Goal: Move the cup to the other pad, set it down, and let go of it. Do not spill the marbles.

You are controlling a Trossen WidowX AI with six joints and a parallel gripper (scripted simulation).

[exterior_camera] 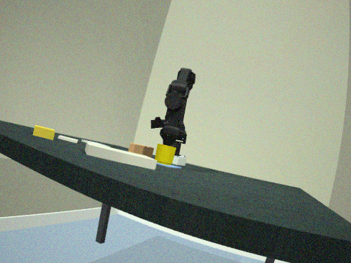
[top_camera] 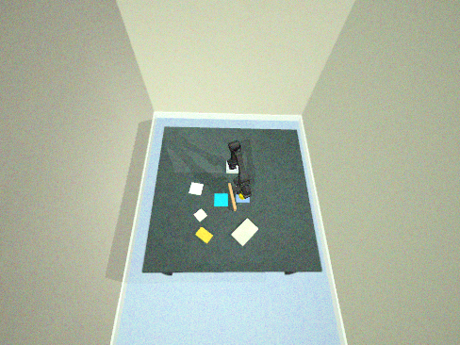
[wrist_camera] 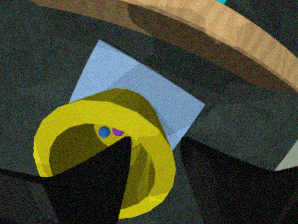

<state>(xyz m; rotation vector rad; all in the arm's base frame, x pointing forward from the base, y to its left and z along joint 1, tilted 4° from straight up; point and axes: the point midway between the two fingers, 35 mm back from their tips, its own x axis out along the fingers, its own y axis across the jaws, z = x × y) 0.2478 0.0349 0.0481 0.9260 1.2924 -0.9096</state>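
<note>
Now: gripper tip 50 mm above the light blue pad, 20 mm short of it and 10 mm to the right of it. Round my gripper tip: wooden bar (80 mm to the right, 30 mm ahead, 20 mm below); then yellow cup (20 mm ahead, 10 mm to the left); then blue marble (40 mm ahead, 20 mm to the left, 20 mm below).
</note>
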